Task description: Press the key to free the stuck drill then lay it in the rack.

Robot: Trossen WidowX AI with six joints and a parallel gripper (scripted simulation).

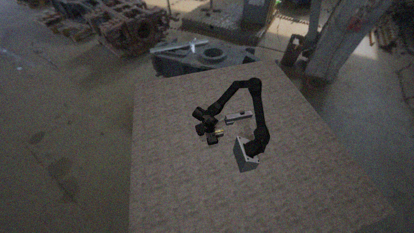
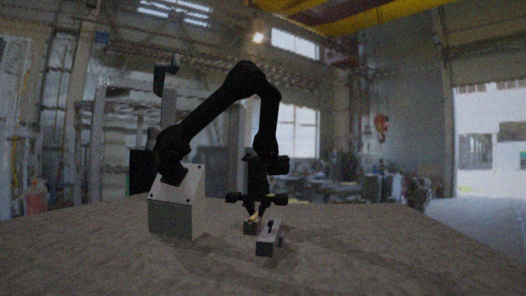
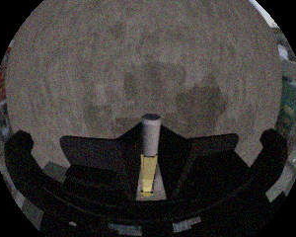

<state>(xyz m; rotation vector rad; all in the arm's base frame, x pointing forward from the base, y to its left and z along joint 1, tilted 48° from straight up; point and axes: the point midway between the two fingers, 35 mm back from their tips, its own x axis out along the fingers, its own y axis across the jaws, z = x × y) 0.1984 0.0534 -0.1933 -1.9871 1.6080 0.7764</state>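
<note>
My gripper tip is now 4 cm to the left of the drill and 3 cm below it. Round my gripper tip: dark key 23 cm to the right, 11 cm ahead, 4 cm above; then grey holder block 21 cm to the right, 10 cm ahead, 3 cm above; then grey rack 5 cm to the right, 1 cm above.
</note>
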